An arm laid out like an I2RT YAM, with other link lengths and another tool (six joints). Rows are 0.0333 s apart.
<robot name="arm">
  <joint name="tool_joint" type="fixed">
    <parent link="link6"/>
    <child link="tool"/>
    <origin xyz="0.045 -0.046 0.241" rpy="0.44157 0 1.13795"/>
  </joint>
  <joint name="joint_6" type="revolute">
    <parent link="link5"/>
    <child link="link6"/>
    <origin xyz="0.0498 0 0.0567" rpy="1.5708 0 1.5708"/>
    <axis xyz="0 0 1"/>
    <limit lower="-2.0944" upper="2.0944"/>
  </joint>
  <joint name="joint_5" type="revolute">
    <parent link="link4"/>
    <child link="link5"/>
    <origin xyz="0.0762 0.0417 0.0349" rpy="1.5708 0 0"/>
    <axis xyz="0 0 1"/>
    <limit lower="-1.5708" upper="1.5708"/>
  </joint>
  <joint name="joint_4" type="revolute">
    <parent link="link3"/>
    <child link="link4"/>
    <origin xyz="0.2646 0.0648 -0.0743" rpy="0 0 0"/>
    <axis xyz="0 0 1"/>
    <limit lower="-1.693" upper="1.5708"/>
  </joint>
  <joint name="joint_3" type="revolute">
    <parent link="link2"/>
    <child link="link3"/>
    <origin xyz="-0.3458 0 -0.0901" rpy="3.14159 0 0"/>
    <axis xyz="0 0 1"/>
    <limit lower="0" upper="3.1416"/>
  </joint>
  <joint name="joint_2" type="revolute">
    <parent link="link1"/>
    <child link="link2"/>
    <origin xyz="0.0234 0.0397 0.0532" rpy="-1.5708 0 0"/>
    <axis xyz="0 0 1"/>
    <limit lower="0" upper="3.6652"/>
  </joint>
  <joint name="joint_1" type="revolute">
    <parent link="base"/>
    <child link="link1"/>
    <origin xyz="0 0 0.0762" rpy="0 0 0"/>
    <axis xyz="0 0 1"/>
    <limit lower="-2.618" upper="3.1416"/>
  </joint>
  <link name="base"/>
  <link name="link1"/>
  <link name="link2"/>
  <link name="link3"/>
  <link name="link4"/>
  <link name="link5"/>
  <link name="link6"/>
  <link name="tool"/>
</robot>
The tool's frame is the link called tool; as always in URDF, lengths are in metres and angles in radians.
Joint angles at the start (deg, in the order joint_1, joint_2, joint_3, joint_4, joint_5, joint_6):
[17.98 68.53 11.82 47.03 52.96 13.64]
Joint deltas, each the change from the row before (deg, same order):
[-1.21 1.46 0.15 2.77 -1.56 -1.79]
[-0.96 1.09 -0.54 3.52 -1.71 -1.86]
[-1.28 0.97 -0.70 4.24 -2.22 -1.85]
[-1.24 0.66 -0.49 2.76 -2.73 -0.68]
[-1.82 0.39 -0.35 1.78 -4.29 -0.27]
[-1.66 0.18 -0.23 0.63 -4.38 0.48]
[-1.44 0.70 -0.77 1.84 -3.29 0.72]
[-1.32 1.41 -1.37 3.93 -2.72 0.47]
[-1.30 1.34 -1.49 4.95 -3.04 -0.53]
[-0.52 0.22 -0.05 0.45 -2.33 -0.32]
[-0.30 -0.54 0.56 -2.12 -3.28 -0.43]
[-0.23 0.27 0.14 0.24 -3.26 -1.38]
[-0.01 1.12 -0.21 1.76 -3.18 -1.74]
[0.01 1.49 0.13 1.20 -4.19 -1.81]
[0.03 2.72 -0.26 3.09 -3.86 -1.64]
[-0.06 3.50 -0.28 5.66 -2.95 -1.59]
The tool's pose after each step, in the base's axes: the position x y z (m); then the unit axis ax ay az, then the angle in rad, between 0 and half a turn. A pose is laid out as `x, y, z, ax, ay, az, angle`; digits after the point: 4 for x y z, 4 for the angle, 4 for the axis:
0.3817, -0.1687, 0.2539, 0.2770, 0.7823, -0.5579, 1.9430
0.3867, -0.1676, 0.2585, 0.2717, 0.7823, -0.5605, 1.9210
0.3913, -0.1670, 0.2660, 0.2705, 0.7818, -0.5618, 1.8884
0.3968, -0.1648, 0.2704, 0.2686, 0.7865, -0.5561, 1.8574
0.4052, -0.1606, 0.2731, 0.2598, 0.7976, -0.5443, 1.8224
0.4137, -0.1550, 0.2725, 0.2494, 0.8124, -0.5270, 1.7935
0.4180, -0.1523, 0.2704, 0.2468, 0.8227, -0.5121, 1.7705
0.4194, -0.1509, 0.2702, 0.2498, 0.8286, -0.5009, 1.7415
0.4200, -0.1474, 0.2766, 0.2478, 0.8323, -0.4958, 1.6972
0.4249, -0.1406, 0.2778, 0.2339, 0.8406, -0.4886, 1.6790
0.4340, -0.1275, 0.2750, 0.2033, 0.8565, -0.4745, 1.6685
0.4418, -0.1130, 0.2772, 0.1705, 0.8675, -0.4673, 1.6429
0.4489, -0.0965, 0.2795, 0.1347, 0.8766, -0.4620, 1.6117
0.4590, -0.0743, 0.2788, 0.0862, 0.8892, -0.4493, 1.5813
0.4674, -0.0531, 0.2767, 0.0418, 0.8986, -0.4368, 1.5497
0.4729, -0.0372, 0.2843, 0.0130, 0.9003, -0.4351, 1.4984

